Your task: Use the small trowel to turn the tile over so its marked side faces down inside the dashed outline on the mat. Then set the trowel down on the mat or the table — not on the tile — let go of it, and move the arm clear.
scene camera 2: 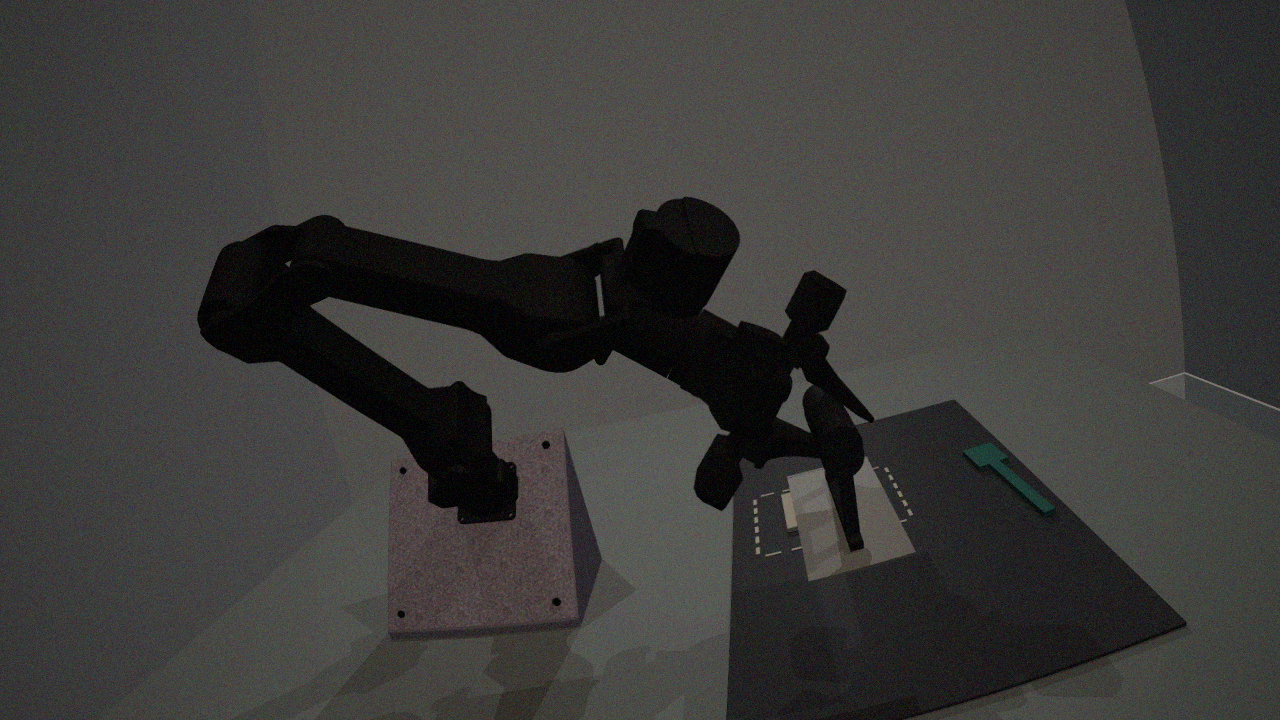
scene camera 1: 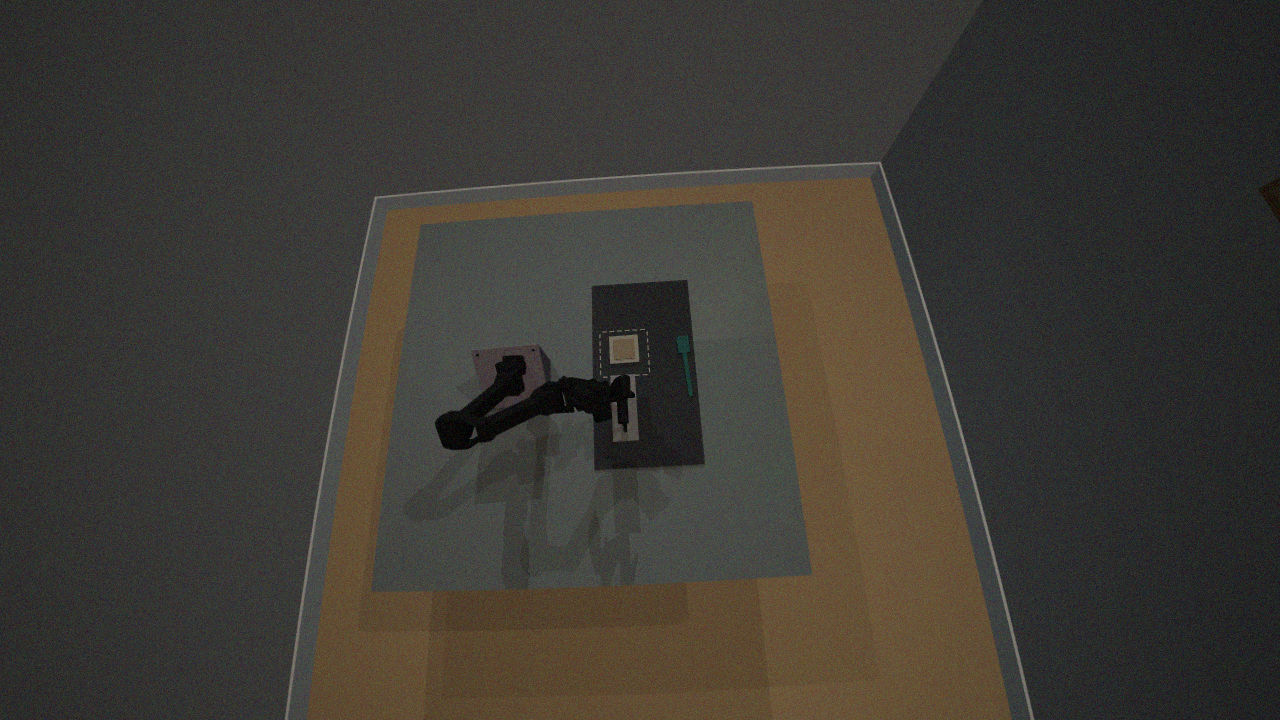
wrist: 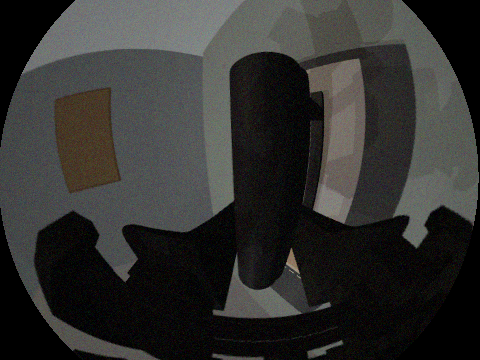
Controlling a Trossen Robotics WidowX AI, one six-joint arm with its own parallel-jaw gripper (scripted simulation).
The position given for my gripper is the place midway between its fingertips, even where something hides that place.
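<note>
My gripper [scene camera 2: 861,439], also in scene camera 1 [scene camera 1: 631,397] and the wrist view [wrist: 261,202]. Pale square tile [scene camera 1: 623,349], visible. Teal trowel [scene camera 2: 987,456], visible.
</note>
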